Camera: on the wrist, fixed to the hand. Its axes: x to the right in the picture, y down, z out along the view.
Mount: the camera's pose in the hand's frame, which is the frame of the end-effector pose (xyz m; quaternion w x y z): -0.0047 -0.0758 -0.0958 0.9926 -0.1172 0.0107 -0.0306
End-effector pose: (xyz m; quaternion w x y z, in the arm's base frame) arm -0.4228 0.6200 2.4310 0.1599 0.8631 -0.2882 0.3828
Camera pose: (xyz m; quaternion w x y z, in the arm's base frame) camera -0.4328 0.7287 2.4861 0.2746 0.8426 -0.3028 0.3505
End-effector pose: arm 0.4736 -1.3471 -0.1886 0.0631 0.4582 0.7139 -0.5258
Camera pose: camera 0.4592 -1.2745 -0.0913 0.0926 0.4312 0.7849 -0.4352
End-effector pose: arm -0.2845 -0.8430 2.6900 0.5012 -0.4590 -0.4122 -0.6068
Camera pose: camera -0.3727 -0.9220 2.6595 0.4295 -0.4952 -0.3467 -0.6709
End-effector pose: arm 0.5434 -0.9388 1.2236 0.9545 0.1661 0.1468 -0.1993
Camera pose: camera 0.4862 -0.9669 1.1192 0.9592 0.0506 0.1844 -0.2081
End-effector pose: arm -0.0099 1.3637 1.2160 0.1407 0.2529 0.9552 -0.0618
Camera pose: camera -0.0667 1.3141 1.3122 0.1572 0.2060 0.9646 0.0490
